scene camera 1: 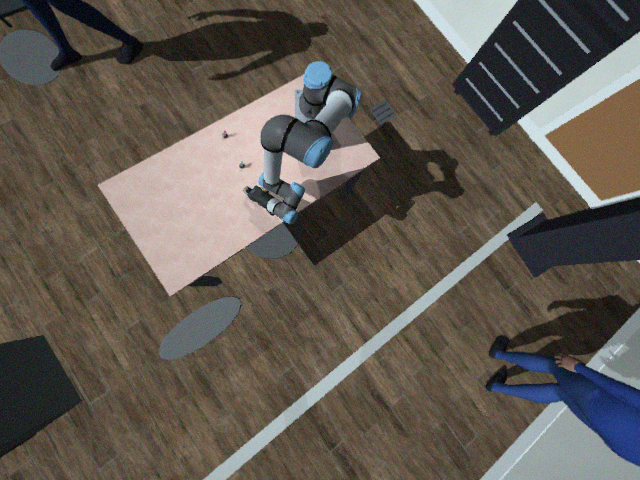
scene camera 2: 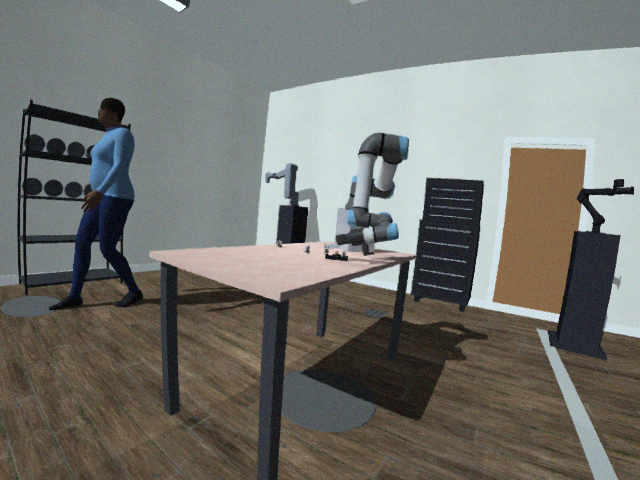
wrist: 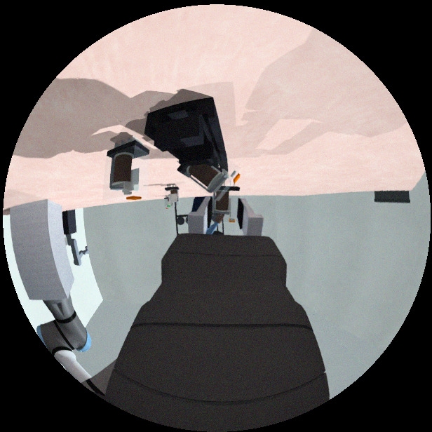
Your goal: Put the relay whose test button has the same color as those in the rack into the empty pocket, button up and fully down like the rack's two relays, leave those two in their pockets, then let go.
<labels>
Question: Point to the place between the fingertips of the gripper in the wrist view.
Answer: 224,206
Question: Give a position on a black rack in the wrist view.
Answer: At 190,130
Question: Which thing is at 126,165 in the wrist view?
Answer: An orange-button relay.
</labels>
